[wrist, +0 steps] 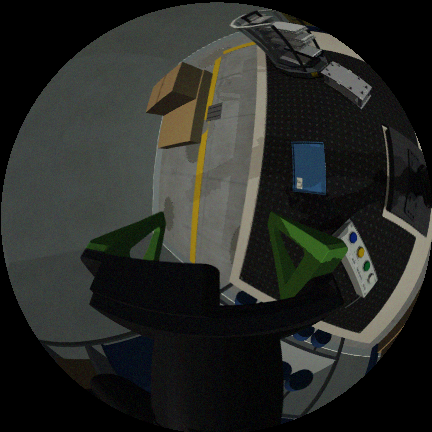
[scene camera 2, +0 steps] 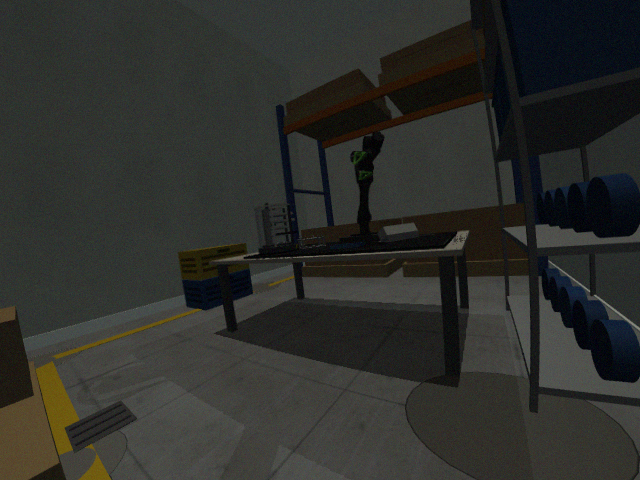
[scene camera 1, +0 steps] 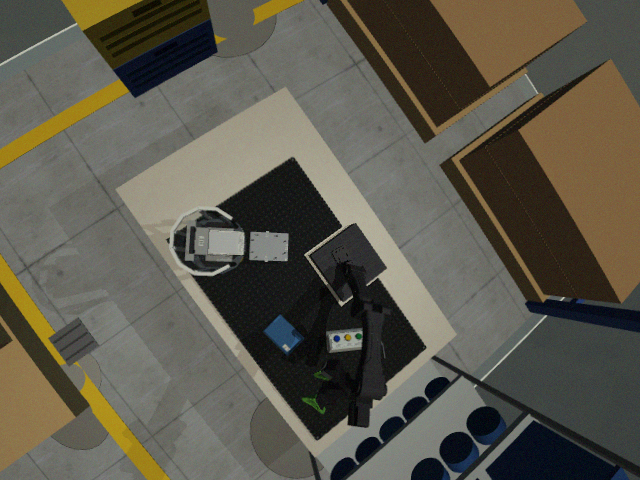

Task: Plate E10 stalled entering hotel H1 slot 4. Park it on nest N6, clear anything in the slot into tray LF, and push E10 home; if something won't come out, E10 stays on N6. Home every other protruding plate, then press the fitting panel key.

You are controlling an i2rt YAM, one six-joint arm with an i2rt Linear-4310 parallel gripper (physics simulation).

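Through the wrist camera I can see a round plate rack (wrist: 267, 37), and a blue tray (wrist: 308, 161) is there as well.
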